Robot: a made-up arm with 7 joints.
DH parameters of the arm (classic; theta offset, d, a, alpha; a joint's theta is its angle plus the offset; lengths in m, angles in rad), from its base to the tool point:
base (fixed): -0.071 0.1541 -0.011 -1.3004
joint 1: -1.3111 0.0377 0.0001 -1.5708
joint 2: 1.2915 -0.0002 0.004 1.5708
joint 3: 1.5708 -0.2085 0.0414 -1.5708
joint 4: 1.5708 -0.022 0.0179 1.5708
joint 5: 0 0.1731 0.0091 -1.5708
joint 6: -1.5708 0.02 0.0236 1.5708
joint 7: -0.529 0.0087 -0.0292 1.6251
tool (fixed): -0.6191 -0.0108 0 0
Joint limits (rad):
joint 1: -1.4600..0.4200
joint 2: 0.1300..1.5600
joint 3: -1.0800..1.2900
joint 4: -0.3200..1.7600
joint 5: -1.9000..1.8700
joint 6: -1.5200..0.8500
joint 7: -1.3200..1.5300
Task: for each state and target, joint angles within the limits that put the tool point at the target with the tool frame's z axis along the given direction. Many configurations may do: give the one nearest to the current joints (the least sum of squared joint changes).
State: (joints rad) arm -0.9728 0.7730 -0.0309 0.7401 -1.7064 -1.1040 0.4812
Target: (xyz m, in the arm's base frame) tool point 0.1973 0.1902 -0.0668 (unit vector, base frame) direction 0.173 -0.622 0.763
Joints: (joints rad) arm -0.2825 0.8377 -0.0933 0.1811 -1.7717 -1.0908 0.5238
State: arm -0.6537 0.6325 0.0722 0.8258 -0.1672 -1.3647 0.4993
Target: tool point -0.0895 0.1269 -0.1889 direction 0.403 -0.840 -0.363
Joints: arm 0.0048 0.2422 0.1682 1.5142 -0.3150 -1.3470 0.5576
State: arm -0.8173 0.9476 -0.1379 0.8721 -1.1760 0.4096 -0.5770
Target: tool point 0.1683 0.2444 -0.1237 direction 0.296 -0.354 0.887
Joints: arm -0.7927 0.6797 0.0143 1.6023 -1.3001 0.5725 -0.3111
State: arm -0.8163 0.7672 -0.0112 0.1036 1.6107 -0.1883 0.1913
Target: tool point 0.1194 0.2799 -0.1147 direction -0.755 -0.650 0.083
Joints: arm -0.1368 0.6274 0.3746 1.0554 1.2947 0.1720 -0.3670
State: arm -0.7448 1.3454 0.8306 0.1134 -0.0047 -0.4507 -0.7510
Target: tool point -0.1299 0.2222 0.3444 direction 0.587 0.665 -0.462
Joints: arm -1.3775 1.5600 1.2293 -0.2897 -0.1850 -0.4846 -1.2637
